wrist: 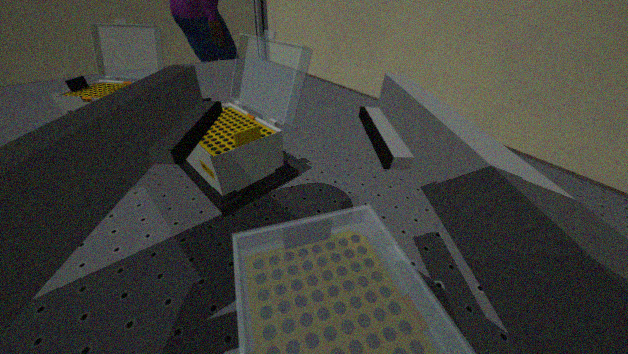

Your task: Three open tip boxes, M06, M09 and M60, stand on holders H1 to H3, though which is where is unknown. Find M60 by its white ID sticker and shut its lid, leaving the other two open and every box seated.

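Frame: origin at the arm's base, x right, y ahead, z up, level; metres.
Seen in the pictures: gripper, fingertip midpoint: (291, 91).
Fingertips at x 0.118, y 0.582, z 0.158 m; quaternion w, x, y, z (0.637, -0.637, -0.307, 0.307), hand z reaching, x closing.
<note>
A point is followed by its place in that frame.
The near box (320, 300) {x 0.177, y 0.553, z 0.090 m} is at the bottom centre of the wrist view, with its clear lid (240, 290) {x 0.152, y 0.528, z 0.090 m} lying down over the yellow tip rack; whether it is fully latched cannot be told. A second box (250, 162) {x 0.011, y 0.601, z 0.050 m} sits in a dark holder (260, 192) {x 0.030, y 0.600, z 0.020 m} left of centre, its clear lid (272, 77) {x -0.050, y 0.672, z 0.116 m} standing open. A third box (100, 91) {x -0.289, y 0.488, z 0.070 m} at the far left also has its lid (130, 50) {x -0.335, y 0.554, z 0.118 m} upright. No ID sticker is readable, so which box is M60 cannot be told. My gripper (291, 91) {x 0.118, y 0.582, z 0.157 m} is shut with nothing between its fingers, which show on both sides of the view.
The perforated deck (380, 200) {x 0.119, y 0.707, z 0.013 m} runs between the boxes. The second box's raised lid stands behind its rack, near the left finger. A person (205, 30) and a dark post (260, 20) {x -0.685, y 1.013, z 0.143 m} are in the background, and a beige wall (450, 60) is behind at the right.
</note>
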